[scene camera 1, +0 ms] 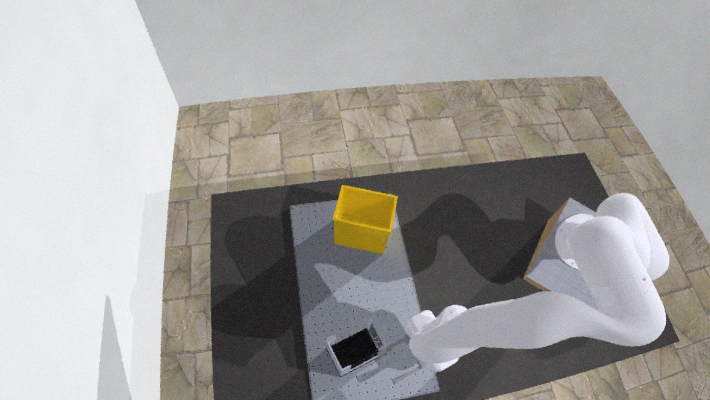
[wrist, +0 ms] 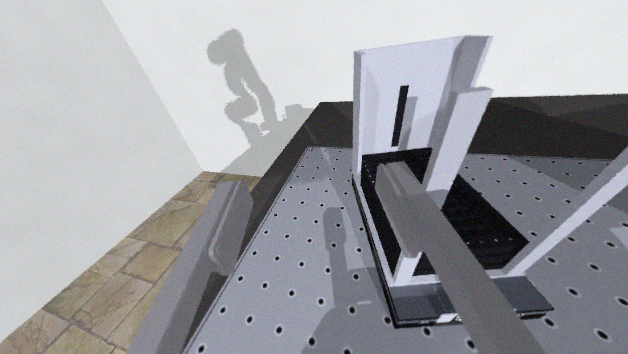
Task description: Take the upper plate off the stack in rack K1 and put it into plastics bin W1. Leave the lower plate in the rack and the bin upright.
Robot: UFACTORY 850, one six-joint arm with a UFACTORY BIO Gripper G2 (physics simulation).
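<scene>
Rack K1 (scene camera 1: pixel 346 371) (wrist: pixel 425 67) stands on the perforated board, with a tall white back panel and white posts. Black plates (scene camera 1: pixel 356 347) (wrist: pixel 482 227) lie inside it; I cannot clearly tell the upper from the lower. Bin W1 (scene camera 1: pixel 361 239), yellow, stands upright at the far end of the board and does not show in the wrist view. My gripper (scene camera 1: pixel 386 369) (wrist: pixel 316 216) is shut to its narrow setting, with a gap between the fingers and nothing held. In the wrist view the right finger overlaps the rack's left side; the left finger is off to the rack's left.
The grey perforated board (scene camera 1: pixel 370 295) (wrist: pixel 280 287) carries the rack and bin on a dark mat (scene camera 1: pixel 240 360) (wrist: pixel 540 127). The arm (scene camera 1: pixel 525 320) reaches in from its base block (scene camera 1: pixel 550 275) at the right. Pale walls rise beyond the stone floor.
</scene>
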